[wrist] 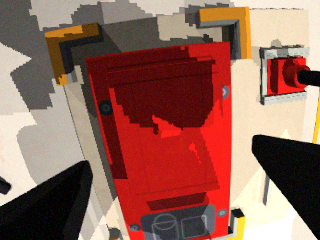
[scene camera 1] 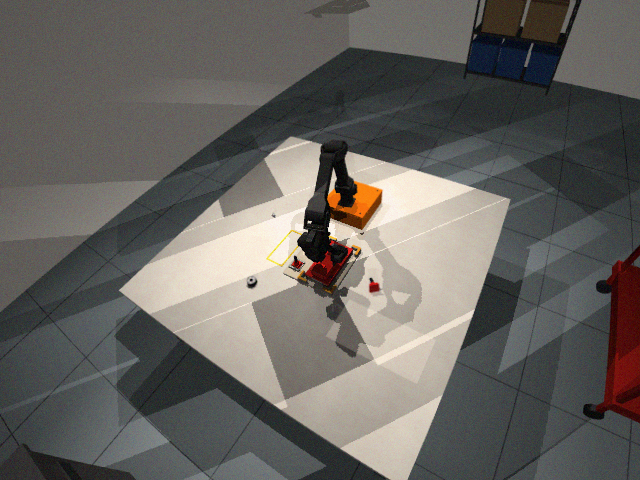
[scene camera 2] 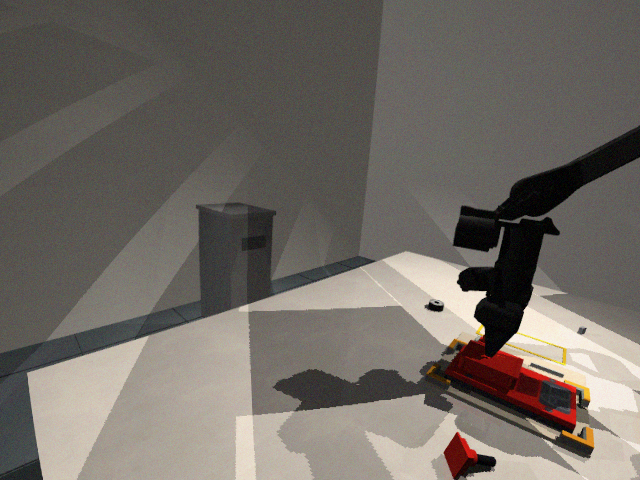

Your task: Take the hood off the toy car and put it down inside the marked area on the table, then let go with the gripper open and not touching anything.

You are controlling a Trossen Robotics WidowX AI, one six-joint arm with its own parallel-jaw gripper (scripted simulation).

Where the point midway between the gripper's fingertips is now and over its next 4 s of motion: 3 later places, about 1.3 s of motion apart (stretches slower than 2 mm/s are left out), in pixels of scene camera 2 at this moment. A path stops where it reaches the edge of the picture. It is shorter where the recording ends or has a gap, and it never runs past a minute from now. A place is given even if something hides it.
My gripper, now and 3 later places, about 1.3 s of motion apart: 494, 345; 492, 358; 490, 363; 496, 349
